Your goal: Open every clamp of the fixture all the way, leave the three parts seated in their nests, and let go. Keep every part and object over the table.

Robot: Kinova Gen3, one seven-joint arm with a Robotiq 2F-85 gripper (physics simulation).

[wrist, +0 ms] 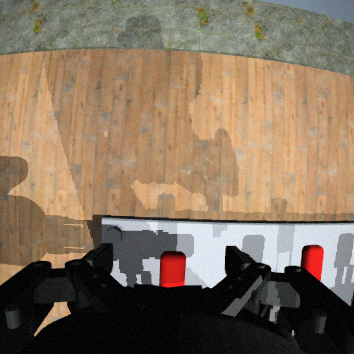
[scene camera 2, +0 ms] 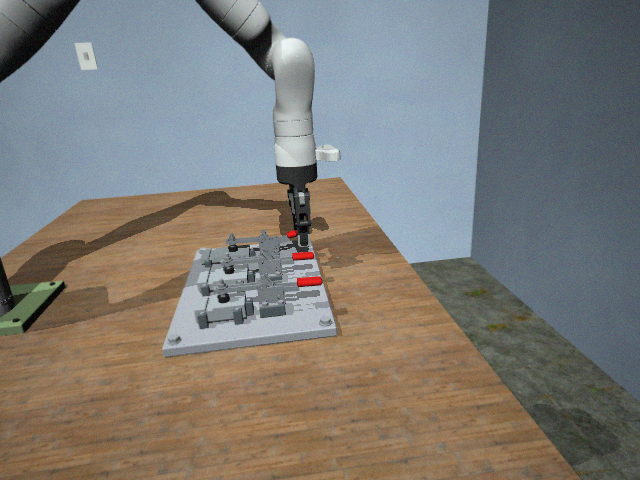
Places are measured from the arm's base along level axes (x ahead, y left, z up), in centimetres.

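Pixels of known places: gripper, fingertip midpoint: [wrist: 168, 257] [scene camera 2: 301, 237].
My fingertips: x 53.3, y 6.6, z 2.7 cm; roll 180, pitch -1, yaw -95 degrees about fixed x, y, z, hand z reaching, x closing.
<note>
Ahead of a thing's pixels: the offset from my fingertips to its top centre. "*": to the spot under its first point. Level surfaces: height alone.
The fixture plate @(dx -10.6, dy -10.2, dz -2.8 cm) [scene camera 2: 258, 334] [wrist: 212, 255] carries three clamps in a row. Their arms lie flat, with black tips down on the near part @(dx -15.9, dy -20.7, dz -0.2 cm) [scene camera 2: 225, 310], the middle part @(dx -15.3, dy -9.8, dz -0.7 cm) [scene camera 2: 238, 275] and the far part, which is mostly hidden. The far red handle @(* dx -1.9, dy -0.9, dz +1.3 cm) [scene camera 2: 292, 234] [wrist: 173, 270], the middle red handle @(* dx -2.0, dy -11.8, dz +1.3 cm) [scene camera 2: 302, 255] [wrist: 312, 261] and the near red handle @(* dx -3.0, dy -22.8, dz +1.8 cm) [scene camera 2: 309, 281] lie about level, pointing to the table's right side in the scene view. My gripper [scene camera 2: 303, 240] [wrist: 168, 257] is open and empty, low at the far clamp; in the wrist view its fingers stand either side of the far red handle.
A green base [scene camera 2: 38, 304] with a dark post stands on the table @(dz -4.3 cm) [scene camera 2: 310, 403] at the left of the scene view. Bolt heads stand at the plate's near corners. The table's right edge drops to the floor [scene camera 2: 542, 372] [wrist: 85, 25]. A blue wall rises behind.
</note>
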